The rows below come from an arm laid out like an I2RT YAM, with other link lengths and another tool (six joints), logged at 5 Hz.
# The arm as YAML. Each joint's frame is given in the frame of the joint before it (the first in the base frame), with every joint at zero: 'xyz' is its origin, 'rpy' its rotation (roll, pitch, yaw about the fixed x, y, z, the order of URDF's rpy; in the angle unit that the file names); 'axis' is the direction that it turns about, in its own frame. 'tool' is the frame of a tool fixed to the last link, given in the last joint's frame.
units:
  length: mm
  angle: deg
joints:
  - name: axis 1
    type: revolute
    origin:
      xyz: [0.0, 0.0, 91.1]
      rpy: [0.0, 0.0, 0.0]
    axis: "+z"
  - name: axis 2
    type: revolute
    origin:
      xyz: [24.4, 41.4, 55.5]
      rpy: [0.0, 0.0, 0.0]
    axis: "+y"
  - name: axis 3
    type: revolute
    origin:
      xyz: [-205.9, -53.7, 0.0]
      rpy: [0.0, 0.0, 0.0]
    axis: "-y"
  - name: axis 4
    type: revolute
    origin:
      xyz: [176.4, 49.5, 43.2]
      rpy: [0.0, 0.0, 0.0]
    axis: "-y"
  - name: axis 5
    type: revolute
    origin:
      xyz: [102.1, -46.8, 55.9]
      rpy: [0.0, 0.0, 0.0]
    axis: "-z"
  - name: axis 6
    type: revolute
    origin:
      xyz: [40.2, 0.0, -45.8]
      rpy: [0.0, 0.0, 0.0]
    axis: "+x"
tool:
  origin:
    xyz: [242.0, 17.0, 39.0]
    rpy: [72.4, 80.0, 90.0]
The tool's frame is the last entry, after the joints.
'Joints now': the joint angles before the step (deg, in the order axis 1, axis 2, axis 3, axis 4, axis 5, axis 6). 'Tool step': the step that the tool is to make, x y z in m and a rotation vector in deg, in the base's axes. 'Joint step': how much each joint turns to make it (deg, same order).
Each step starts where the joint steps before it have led.
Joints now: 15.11 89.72 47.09 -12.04 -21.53 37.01
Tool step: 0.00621 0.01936 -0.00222 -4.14 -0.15 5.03
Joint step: 3.17 5.64 9.60 -6.41 2.27 -4.04
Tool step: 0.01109 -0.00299 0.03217 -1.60 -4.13 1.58
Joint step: -0.35 -3.24 4.12 -5.00 1.24 -3.34
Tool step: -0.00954 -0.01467 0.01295 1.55 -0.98 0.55
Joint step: -3.77 -5.19 -3.15 -1.68 -3.50 -2.99
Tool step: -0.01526 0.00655 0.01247 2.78 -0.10 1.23
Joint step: -0.62 -4.40 -2.64 -0.96 -3.25 0.09
